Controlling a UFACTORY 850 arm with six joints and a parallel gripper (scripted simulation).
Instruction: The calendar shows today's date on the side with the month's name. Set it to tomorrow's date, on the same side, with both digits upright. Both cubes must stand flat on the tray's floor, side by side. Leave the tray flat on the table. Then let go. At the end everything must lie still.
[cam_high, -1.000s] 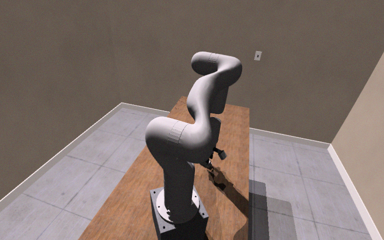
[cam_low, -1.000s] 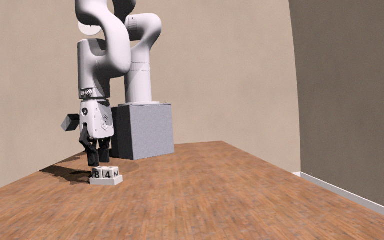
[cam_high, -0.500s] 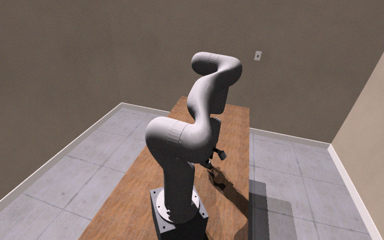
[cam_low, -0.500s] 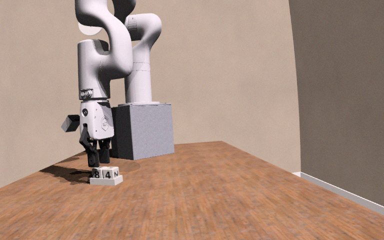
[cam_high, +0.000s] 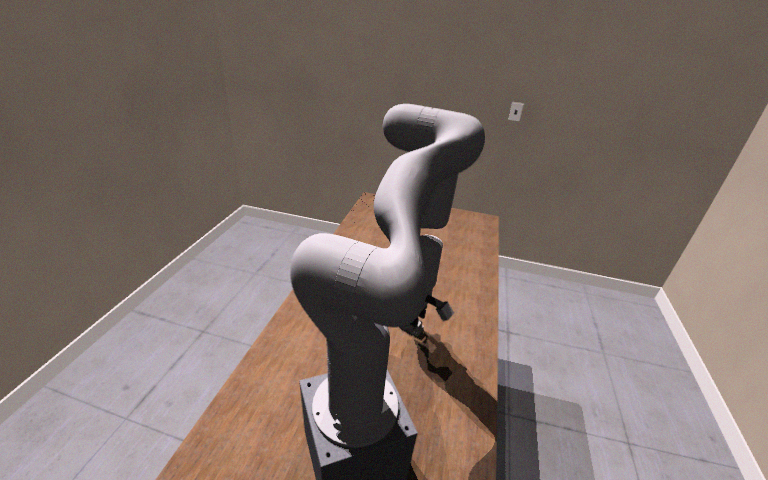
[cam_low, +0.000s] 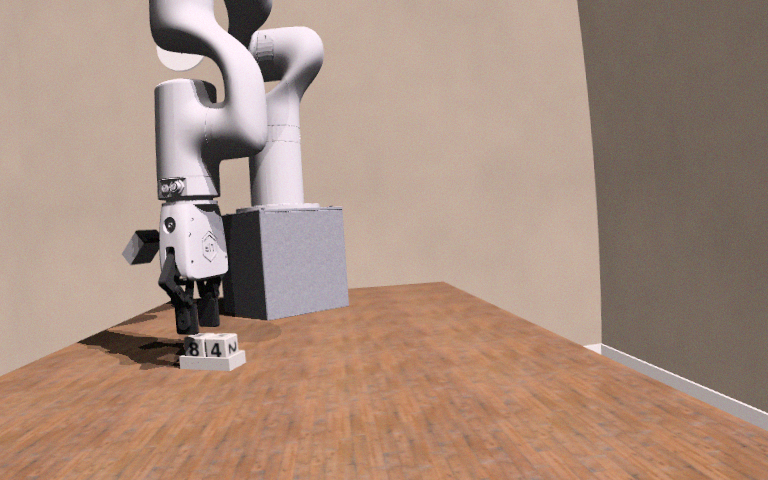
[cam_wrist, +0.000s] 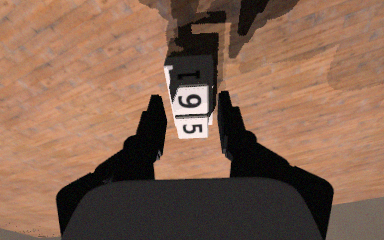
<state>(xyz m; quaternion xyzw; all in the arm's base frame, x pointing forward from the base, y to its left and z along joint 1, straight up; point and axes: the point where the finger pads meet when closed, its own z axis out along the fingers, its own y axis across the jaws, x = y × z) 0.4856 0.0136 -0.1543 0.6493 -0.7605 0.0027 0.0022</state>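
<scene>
The white calendar tray lies 2 cm to the left of my hand and 6 cm below it.
</scene>
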